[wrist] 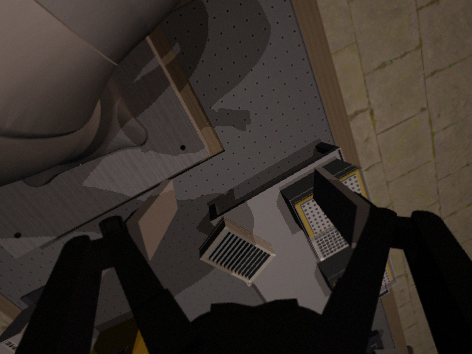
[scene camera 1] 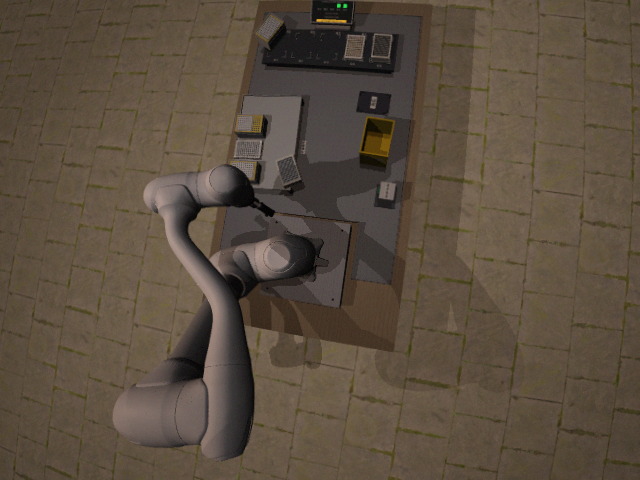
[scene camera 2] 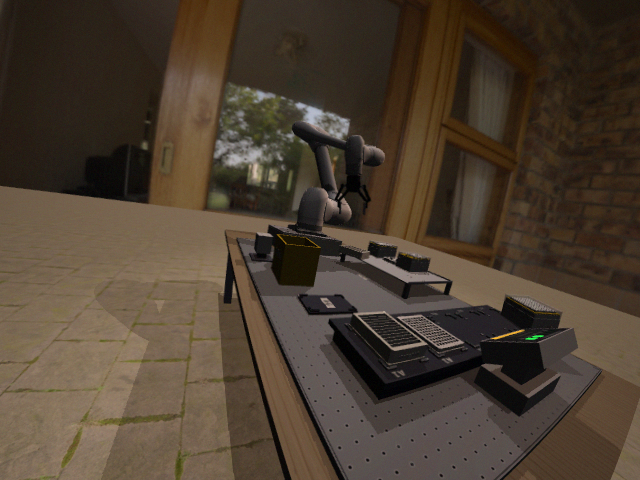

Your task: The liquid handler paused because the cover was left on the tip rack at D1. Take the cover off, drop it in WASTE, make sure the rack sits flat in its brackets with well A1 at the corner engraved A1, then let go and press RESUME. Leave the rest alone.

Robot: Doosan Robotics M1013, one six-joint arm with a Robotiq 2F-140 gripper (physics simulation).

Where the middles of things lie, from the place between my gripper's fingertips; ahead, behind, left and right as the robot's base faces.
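Black plate (scene camera 2: 314, 304): far ahead of my hand, far to the right of it, a fair way below it. Yellow waste bin (scene camera 1: 377, 135): 400 mm ahead of my hand, 400 mm to the right of it, 180 mm below it.
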